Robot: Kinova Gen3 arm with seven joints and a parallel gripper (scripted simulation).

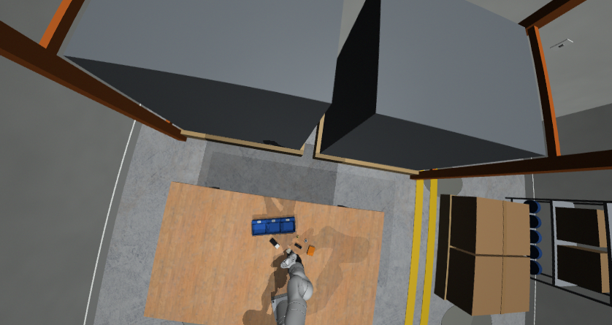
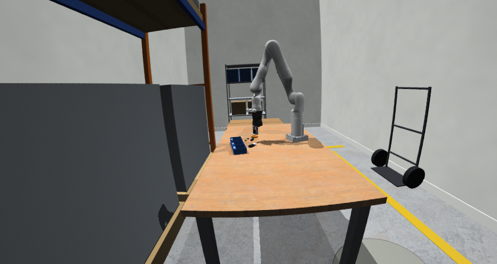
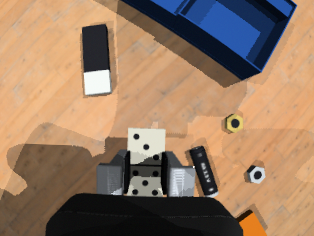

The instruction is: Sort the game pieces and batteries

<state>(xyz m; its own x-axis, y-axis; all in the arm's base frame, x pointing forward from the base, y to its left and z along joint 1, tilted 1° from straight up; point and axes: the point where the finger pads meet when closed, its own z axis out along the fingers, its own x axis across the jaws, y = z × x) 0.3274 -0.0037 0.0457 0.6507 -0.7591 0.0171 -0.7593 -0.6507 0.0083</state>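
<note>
The dark cylindrical battery lies 7 cm below my hand, 5 cm to the right of it and 2 cm ahead of it. Round my hand: brass nut (8 cm below, 8 cm ahead, 4 cm to the right); white domino (1 cm below); silver nut (10 cm to the right, 8 cm below, 6 cm ahead).
</note>
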